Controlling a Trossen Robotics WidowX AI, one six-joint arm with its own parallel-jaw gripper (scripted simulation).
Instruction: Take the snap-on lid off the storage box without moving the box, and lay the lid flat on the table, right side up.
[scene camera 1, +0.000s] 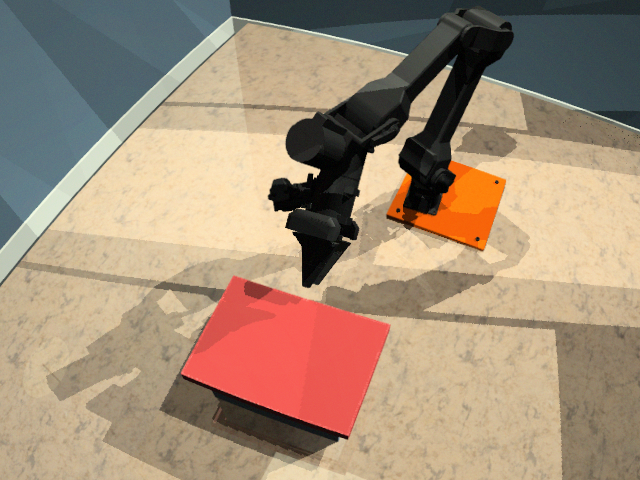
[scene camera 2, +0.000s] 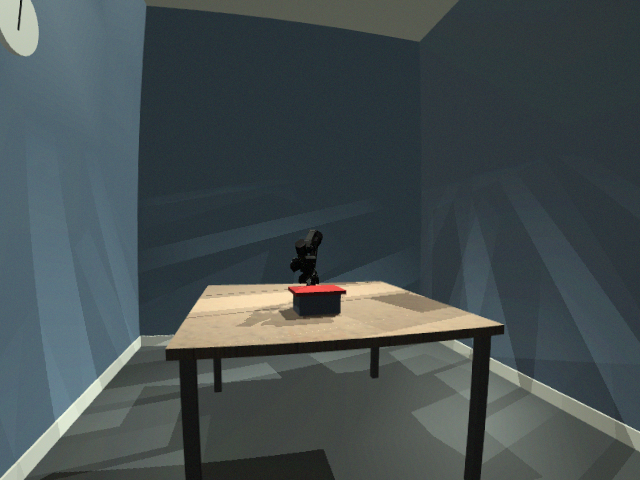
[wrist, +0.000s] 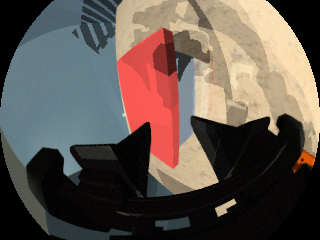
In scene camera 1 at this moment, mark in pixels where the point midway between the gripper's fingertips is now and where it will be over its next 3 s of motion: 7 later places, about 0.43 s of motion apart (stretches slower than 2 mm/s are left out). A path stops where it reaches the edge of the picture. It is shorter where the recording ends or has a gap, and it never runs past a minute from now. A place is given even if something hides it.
The gripper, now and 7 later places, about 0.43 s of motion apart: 310, 285; 307, 300; 306, 309; 306, 310; 307, 309; 307, 308; 307, 307; 307, 306
